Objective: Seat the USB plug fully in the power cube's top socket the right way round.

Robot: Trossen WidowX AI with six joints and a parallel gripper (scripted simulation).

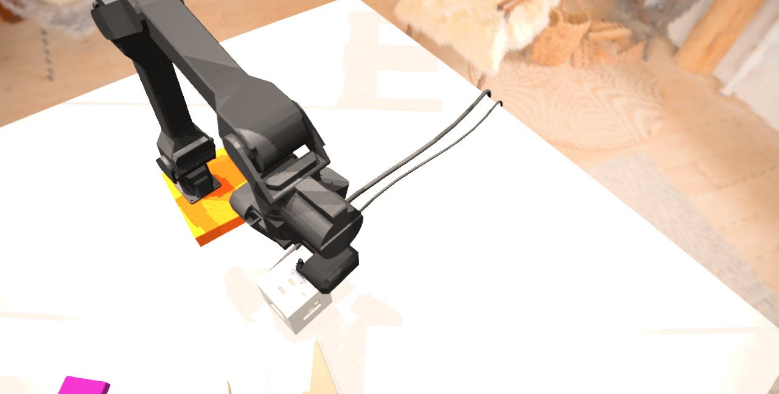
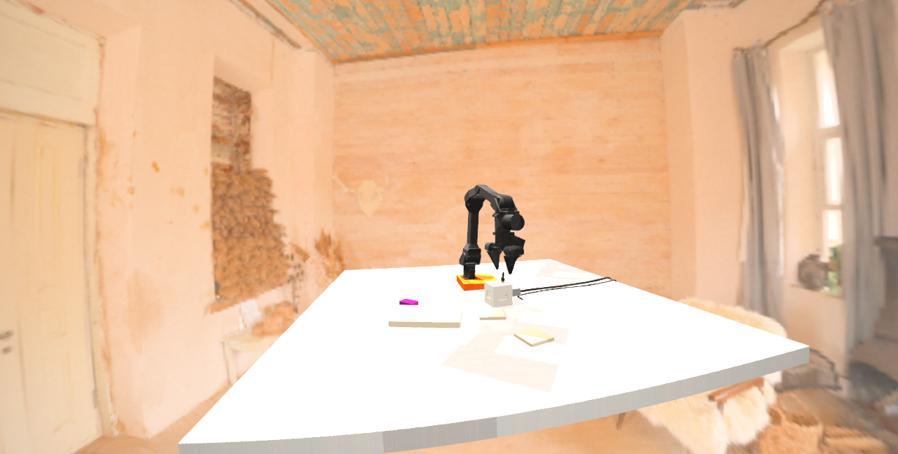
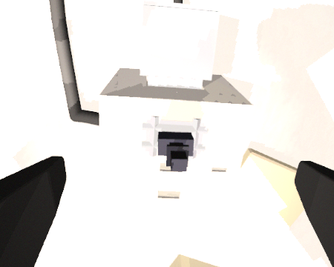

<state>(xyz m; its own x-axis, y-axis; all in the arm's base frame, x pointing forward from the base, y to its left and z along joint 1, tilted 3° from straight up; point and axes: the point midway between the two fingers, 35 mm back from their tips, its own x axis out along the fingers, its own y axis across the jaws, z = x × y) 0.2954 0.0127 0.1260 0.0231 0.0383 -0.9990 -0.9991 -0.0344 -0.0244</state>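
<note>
Right now my gripper tip is 20 mm above the dark USB plug. Also, from my gripper tip: large pale slab (40 mm ahead, 300 mm to the right, 110 mm below); magenta block (110 mm behind, 330 mm to the right, 110 mm below).
</note>
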